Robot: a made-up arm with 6 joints.
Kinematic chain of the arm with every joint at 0, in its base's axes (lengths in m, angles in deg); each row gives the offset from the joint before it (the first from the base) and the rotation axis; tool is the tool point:
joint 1: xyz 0 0 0.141 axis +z
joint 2: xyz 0 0.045 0 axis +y
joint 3: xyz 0 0 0.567 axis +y
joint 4: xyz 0 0 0.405 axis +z
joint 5: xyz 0 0 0 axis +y
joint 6: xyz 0 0 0.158 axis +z
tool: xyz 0 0 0
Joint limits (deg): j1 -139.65..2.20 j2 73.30..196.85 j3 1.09..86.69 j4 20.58..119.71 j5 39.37..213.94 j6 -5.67..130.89
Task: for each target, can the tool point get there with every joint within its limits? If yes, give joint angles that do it. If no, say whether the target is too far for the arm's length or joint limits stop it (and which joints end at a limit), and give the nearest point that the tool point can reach.
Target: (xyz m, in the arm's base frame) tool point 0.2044 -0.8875 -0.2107
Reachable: yes | joints -89.74 98.99 26.34 80.95 84.55 88.07
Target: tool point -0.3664 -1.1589 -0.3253
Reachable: no: too far | nearest point -0.3108 -0.9832 -0.2546 | short by 0.197 m
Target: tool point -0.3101 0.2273 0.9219
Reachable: no: joint limits stop it (at a limit: joint 1, joint 2, joint 3, joint 5) | nearest point -0.5990 -0.5095 0.4510 | short by 0.921 m
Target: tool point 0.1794 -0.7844 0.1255
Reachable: yes | joints -76.74 82.85 22.76 109.48 199.75 72.04
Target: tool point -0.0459 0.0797 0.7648
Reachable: no: joint limits stop it (at a limit: joint 1, joint 2, joint 3, joint 4, joint 5) | nearest point -0.5889 -0.5187 0.4572 | short by 0.865 m
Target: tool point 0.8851 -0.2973 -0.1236
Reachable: yes | joints -25.74 84.09 32.63 29.70 66.15 42.44
